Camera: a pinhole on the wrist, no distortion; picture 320 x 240 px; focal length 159.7 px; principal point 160.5 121.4 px. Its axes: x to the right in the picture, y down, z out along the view. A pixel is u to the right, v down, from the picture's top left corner.
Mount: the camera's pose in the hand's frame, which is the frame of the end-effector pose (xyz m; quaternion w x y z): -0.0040 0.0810 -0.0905 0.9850 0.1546 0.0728 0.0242
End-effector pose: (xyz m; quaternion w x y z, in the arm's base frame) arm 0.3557 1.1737 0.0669 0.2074 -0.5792 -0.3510 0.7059
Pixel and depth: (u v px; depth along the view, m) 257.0 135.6 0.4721
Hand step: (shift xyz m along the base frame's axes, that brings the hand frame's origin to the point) -0.4009 0.1605 -0.2060
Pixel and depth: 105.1 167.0 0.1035
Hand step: -0.0056 -0.0729 -0.0372
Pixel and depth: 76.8 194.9 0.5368
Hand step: -0.4442 -0.3699 0.0840
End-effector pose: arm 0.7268 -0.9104 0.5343 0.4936 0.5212 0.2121 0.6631
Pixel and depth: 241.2 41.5 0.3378
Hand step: 0.2174 0.2287 0.0270
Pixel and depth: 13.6 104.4 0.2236
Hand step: 0.1315 -0.1744 -0.0503
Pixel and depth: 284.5 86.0 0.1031
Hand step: -0.0221 0.0682 0.0667
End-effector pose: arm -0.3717 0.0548 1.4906 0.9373 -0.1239 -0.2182 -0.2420
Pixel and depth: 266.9 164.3 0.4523
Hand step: 0.2083 0.0382 0.4481
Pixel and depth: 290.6 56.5 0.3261
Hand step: 0.1331 -0.1833 0.2837
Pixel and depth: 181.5 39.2 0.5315
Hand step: -0.1602 -0.2388 0.3901
